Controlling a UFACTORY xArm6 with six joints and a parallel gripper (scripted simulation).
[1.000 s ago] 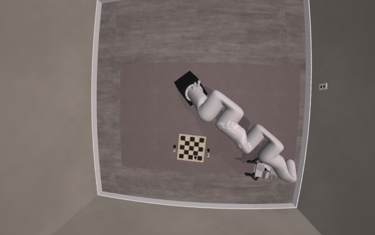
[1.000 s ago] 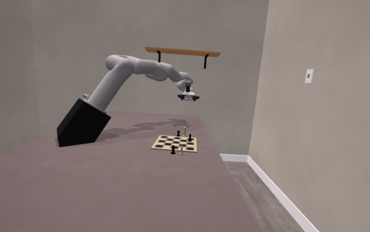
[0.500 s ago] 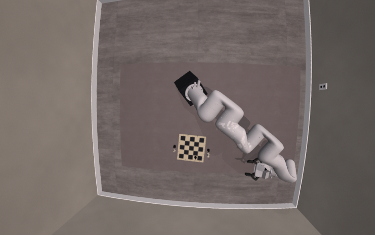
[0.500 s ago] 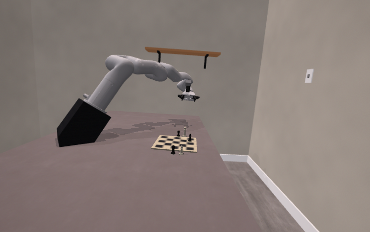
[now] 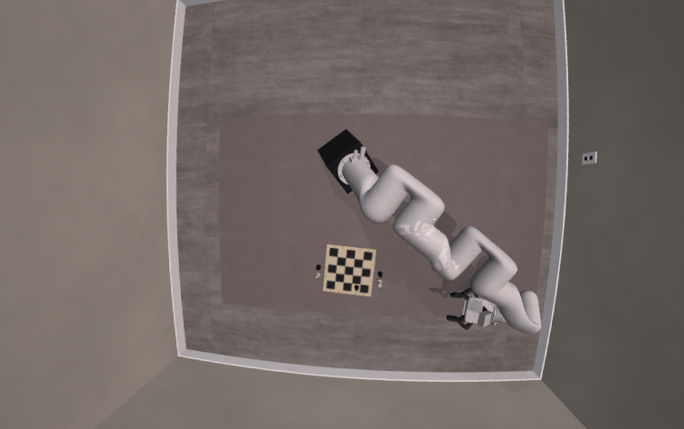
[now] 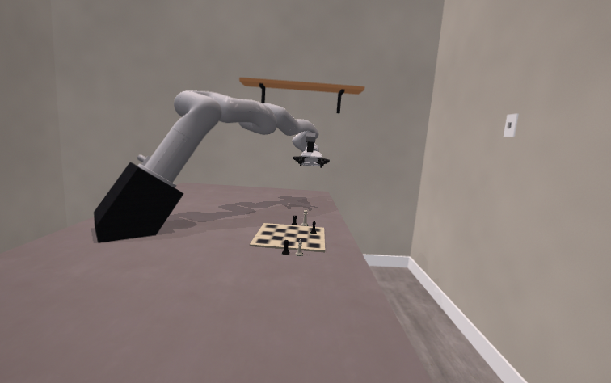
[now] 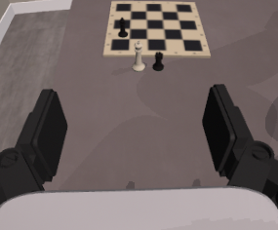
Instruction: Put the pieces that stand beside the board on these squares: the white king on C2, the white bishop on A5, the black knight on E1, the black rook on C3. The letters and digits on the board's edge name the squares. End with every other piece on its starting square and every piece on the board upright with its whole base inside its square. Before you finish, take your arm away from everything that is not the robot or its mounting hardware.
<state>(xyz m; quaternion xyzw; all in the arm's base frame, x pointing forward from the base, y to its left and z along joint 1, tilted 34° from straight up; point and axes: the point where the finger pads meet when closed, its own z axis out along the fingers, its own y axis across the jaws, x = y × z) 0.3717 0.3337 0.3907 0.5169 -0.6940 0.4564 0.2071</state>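
Now: the white king 260 mm to the right of my hand, 180 mm below it and 30 mm ahead of it. Round my hand: chessboard (410 mm to the right, 210 mm below); then black piece (540 mm to the right, 190 mm below, 20 mm ahead); then white bishop (540 mm to the right, 190 mm below, 50 mm ahead).
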